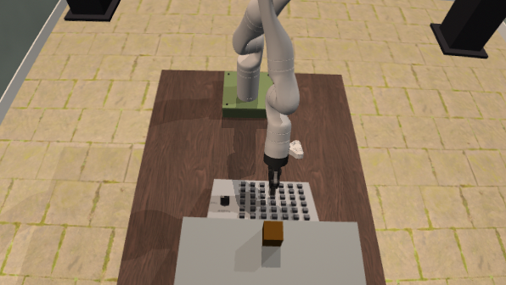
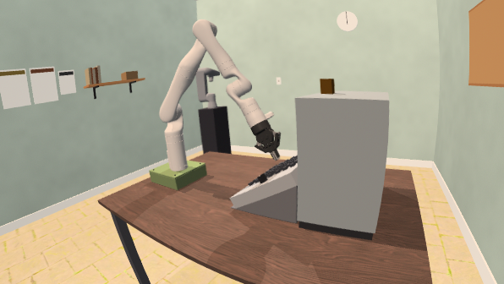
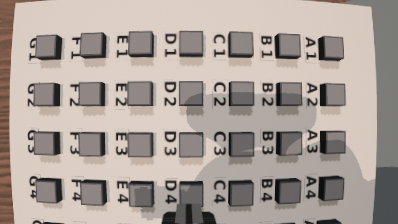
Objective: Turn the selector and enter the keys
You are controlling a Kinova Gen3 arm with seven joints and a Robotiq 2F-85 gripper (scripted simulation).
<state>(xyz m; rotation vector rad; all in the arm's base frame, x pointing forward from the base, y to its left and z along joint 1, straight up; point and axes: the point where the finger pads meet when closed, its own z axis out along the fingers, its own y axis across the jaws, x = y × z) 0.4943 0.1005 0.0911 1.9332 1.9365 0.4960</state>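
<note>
The D5 key lies 3 cm ahead of my hand, 3 cm to the right of it and 4 cm below it. From my hand the other things lie so: E4 key: 1 cm to the left, 6 cm below; C4 key: 6 cm ahead, 1 cm to the left, 3 cm below; D4 key: 3 cm ahead, 1 cm to the left, 4 cm below.
</note>
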